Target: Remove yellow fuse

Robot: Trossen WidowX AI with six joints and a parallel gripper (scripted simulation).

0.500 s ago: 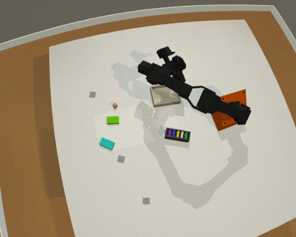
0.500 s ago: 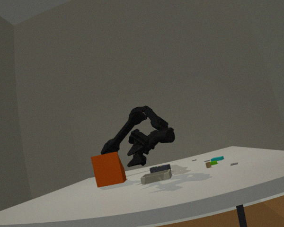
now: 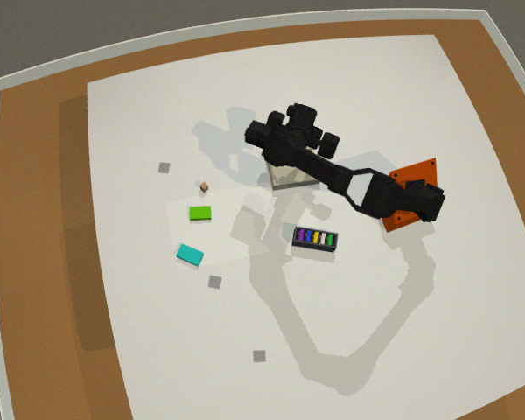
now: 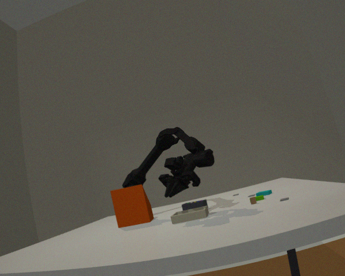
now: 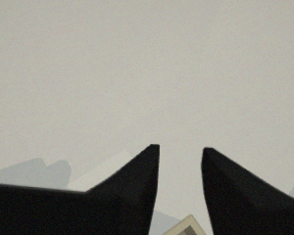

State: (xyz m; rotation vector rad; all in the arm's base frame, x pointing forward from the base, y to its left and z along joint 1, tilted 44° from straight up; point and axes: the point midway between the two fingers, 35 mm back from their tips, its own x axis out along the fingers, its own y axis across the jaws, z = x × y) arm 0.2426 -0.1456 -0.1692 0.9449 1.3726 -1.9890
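Right now the yellow fuse is 280 mm to the left of my gripper tip, 80 mm below it and 50 mm ahead of it. Also, from my gripper tip: beige tray 100 mm below, 70 mm to the left, 60 mm ahead; then blue fuse 280 mm to the left, 80 mm below, 70 mm ahead; then purple fuse 270 mm to the left, 90 mm ahead, 80 mm below.
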